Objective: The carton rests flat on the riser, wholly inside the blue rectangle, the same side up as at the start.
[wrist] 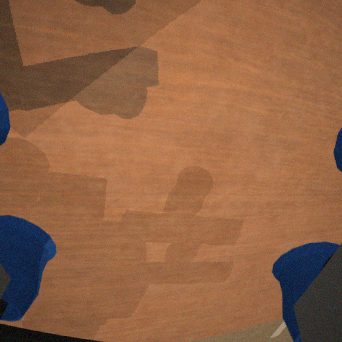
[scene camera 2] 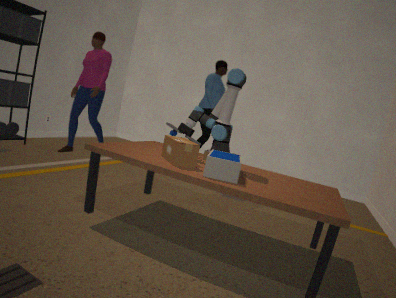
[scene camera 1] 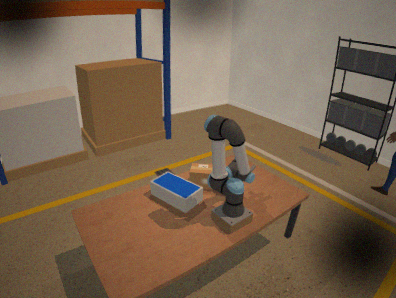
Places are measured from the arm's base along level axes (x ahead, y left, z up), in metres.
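Pixels of known places: hand, tool point: (wrist: 165,202); arm's base, link origin: (scene camera 1: 233,210).
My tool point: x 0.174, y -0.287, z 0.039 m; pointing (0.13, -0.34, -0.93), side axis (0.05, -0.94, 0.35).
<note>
For each thing: its top centre in the pictures, then the offset to it from my tool point. "spot": a spot on its surface instead. Level surfaces: height alone.
- brown carton, top centre: (scene camera 2: 181,139) (scene camera 1: 209,168) 0.248 m ahead, 0.101 m left, 0.035 m up
- riser, top centre: (scene camera 2: 225,155) (scene camera 1: 175,184) 0.283 m ahead, 0.418 m left, 0.005 m up
- pale grey block with a blue rectangle, surface spot: (scene camera 2: 225,157) spot: 0.367 m ahead, 0.434 m left, 0.005 m up
- wooden table, surface height: 0.115 m down
A brown carton (scene camera 1: 200,172) (scene camera 2: 181,152) stands on the table beside the riser, apart from the blue rectangle. The riser (scene camera 1: 172,196) (scene camera 2: 221,173) is a pale grey block with a blue rectangle (scene camera 1: 176,185) (scene camera 2: 225,157) on its top. My four-cup gripper (scene camera 2: 183,133) (wrist: 170,200) is tilted and low at the carton's far side in scene view 2, where the carton hides part of it. In the wrist view, bare wood shows past the blue cups, and no carton shows against them. I see nothing held. The arm partly hides the carton in scene view 1.
The wooden table (scene camera 1: 125,240) (scene camera 2: 285,182) bears the arm's base (scene camera 1: 232,218). A person in pink (scene camera 2: 95,67) and a person in a light blue top (scene camera 2: 213,87) stand beyond the table. A blue rack post (scene camera 1: 167,75) and large boxes (scene camera 1: 122,102) are behind it.
</note>
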